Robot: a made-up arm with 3 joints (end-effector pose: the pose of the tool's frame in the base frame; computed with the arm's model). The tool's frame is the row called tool. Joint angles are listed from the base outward.
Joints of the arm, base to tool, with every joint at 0 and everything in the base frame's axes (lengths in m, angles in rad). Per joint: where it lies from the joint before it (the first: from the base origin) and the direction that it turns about. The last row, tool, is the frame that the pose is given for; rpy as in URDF.
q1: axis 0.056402 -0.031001 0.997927 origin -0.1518 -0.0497 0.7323
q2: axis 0 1 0 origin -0.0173 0.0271 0.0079
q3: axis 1 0 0 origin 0.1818 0.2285 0.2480
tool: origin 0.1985 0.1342 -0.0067 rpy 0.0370 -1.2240 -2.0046
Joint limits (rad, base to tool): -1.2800..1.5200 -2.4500..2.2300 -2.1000..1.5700
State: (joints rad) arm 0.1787 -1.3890 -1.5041
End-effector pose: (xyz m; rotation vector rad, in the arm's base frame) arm -0.2588 0.1891 1.1368 0.6996 1.4343 1.7157
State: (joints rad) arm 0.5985 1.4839 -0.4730
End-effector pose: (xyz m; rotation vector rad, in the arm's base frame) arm -0.1964 0.3810 0.3925 -1.7261 -0.8662 0.2511
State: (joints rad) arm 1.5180 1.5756 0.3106
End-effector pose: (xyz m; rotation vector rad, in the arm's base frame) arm -0.5302 0.2652 0.3926 -1.6514 -0.9212 0.4240
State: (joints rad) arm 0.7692 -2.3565 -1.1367
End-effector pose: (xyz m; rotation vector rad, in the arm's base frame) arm -0.6341 -0.0980 0.9169 -0.6832 0.7215 2.4844
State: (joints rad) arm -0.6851 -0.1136 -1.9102
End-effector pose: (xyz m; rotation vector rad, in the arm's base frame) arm 0.2515 -0.1052 0.8949 2.3256 1.3421 0.2230
